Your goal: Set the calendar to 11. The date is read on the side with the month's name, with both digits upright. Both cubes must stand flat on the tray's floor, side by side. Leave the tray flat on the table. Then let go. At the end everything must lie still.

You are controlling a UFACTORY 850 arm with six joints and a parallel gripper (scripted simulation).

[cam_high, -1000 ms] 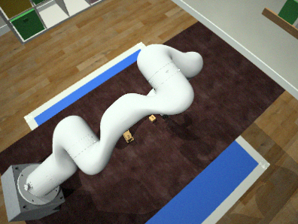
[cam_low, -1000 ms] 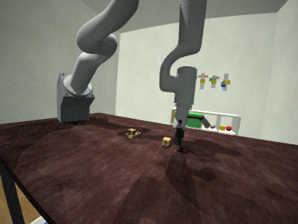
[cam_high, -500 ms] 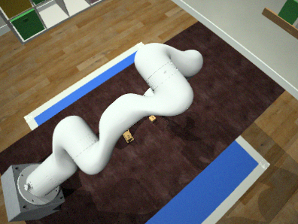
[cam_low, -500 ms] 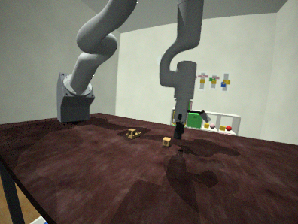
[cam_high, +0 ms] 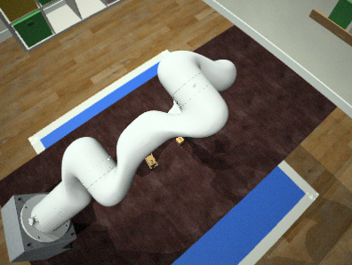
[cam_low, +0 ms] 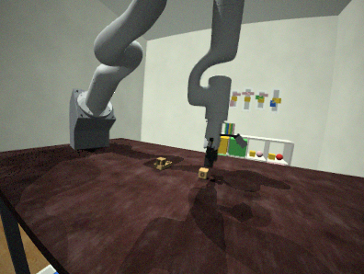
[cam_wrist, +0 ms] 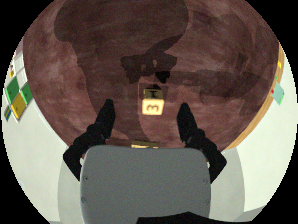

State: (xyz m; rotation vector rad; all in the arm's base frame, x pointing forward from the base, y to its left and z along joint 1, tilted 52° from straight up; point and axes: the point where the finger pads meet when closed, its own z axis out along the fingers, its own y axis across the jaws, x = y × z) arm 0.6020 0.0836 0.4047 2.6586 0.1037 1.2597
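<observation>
Now: hand 5 cm above the cube, 2 cm past it and 1 cm to the left of it. The rest, counted from my hand: wooden tray: 21 cm behind, 6 cm below, 1 cm to the left.
</observation>
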